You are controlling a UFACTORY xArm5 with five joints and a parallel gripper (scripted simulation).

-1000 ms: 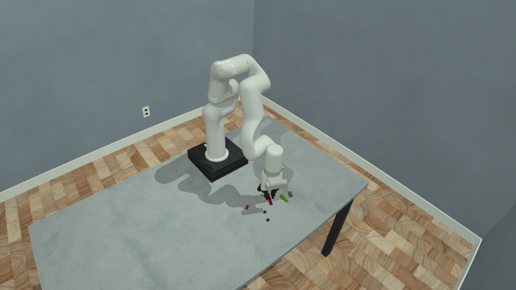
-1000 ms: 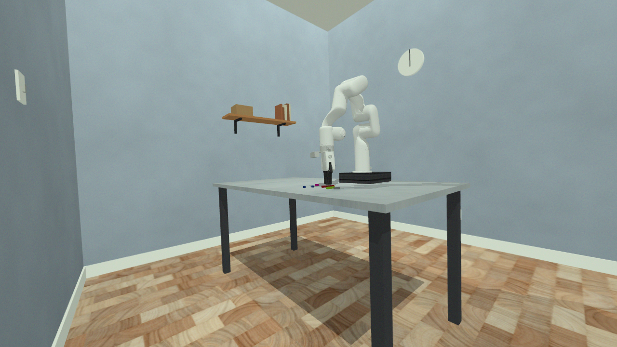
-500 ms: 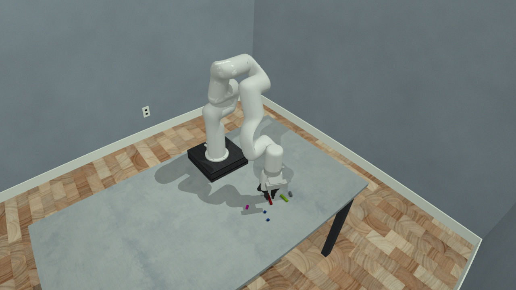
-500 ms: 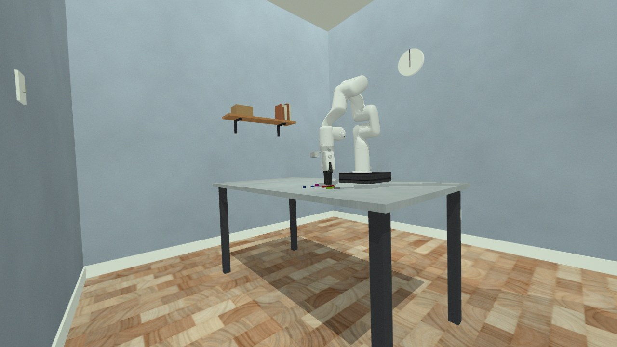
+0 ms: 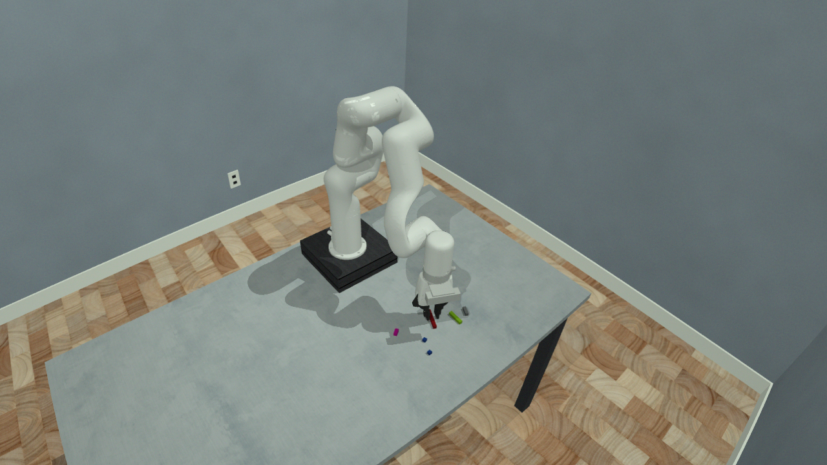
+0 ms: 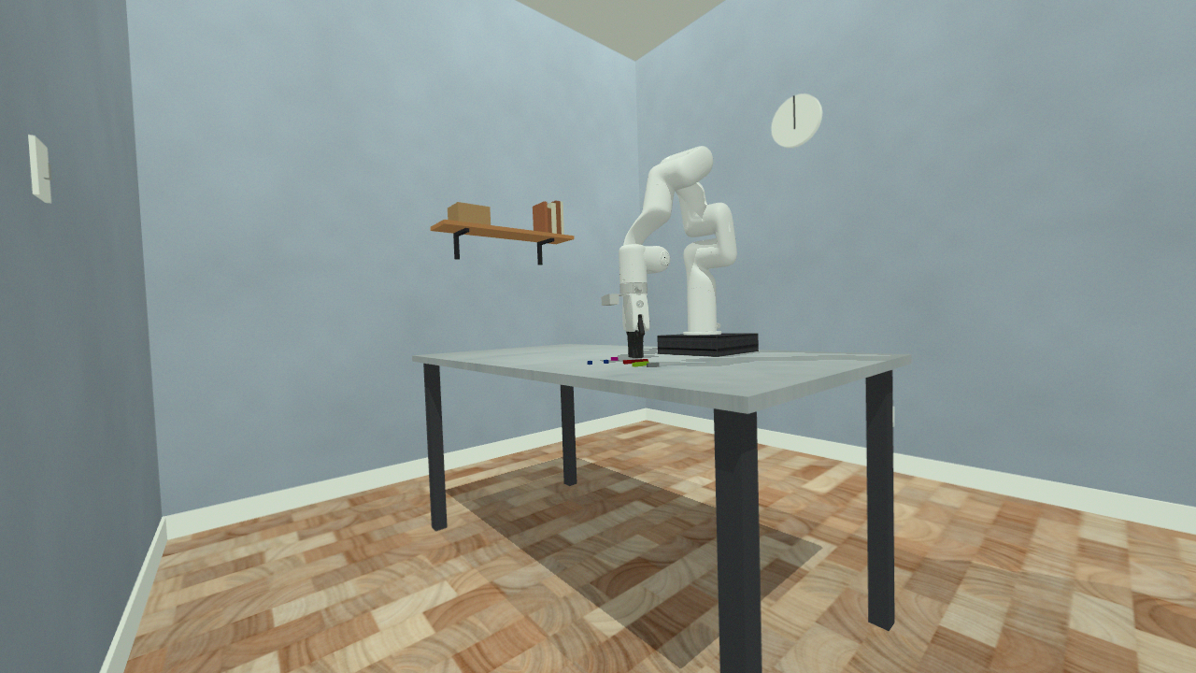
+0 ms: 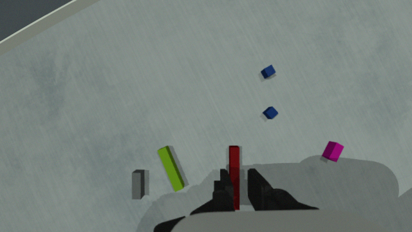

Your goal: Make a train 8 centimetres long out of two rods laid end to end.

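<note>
The red rod is 3 cm below my hand. Also, from my hand: lime rod 5 cm ahead, 5 cm to the left, 3 cm below; magenta rod 4 cm behind, 11 cm to the right, 3 cm below; grey rod 6 cm ahead, 10 cm to the left, 3 cm below.
</note>
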